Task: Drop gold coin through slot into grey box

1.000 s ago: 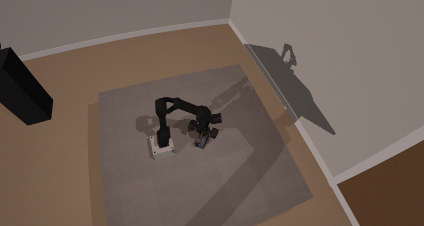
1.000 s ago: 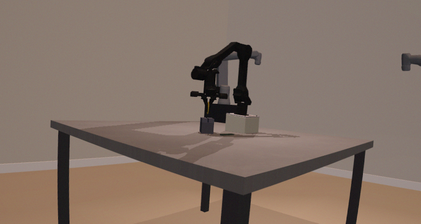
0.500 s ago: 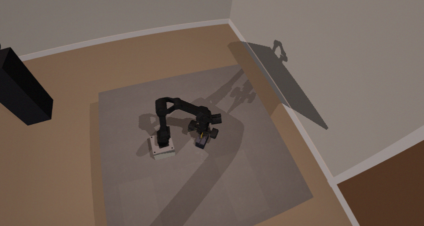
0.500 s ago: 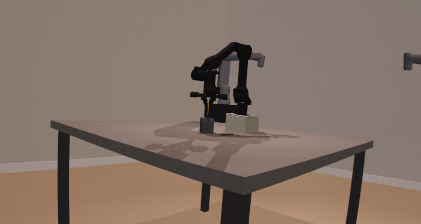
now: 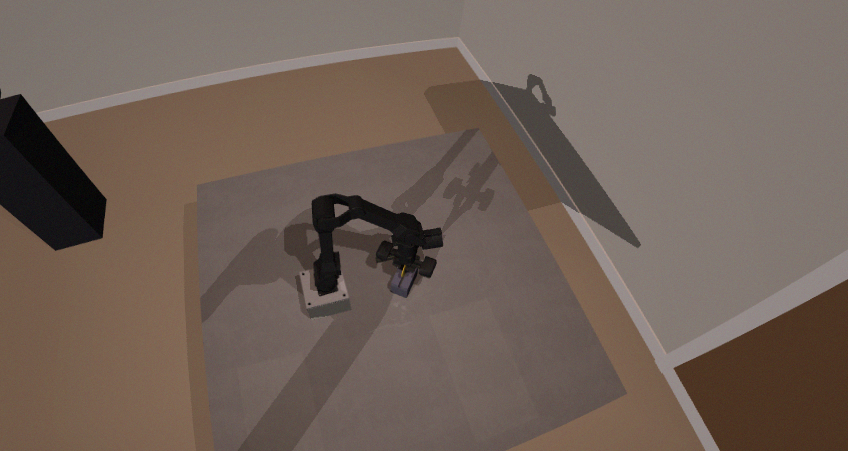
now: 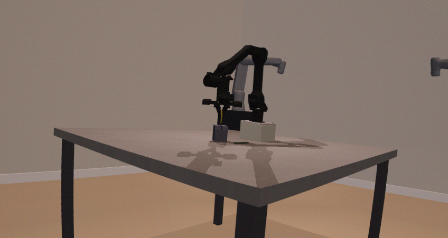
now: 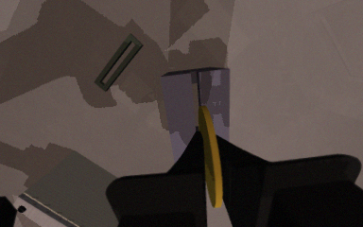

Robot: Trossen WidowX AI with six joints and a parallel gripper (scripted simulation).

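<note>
The gold coin is 2 cm above my gripper tip.
</note>
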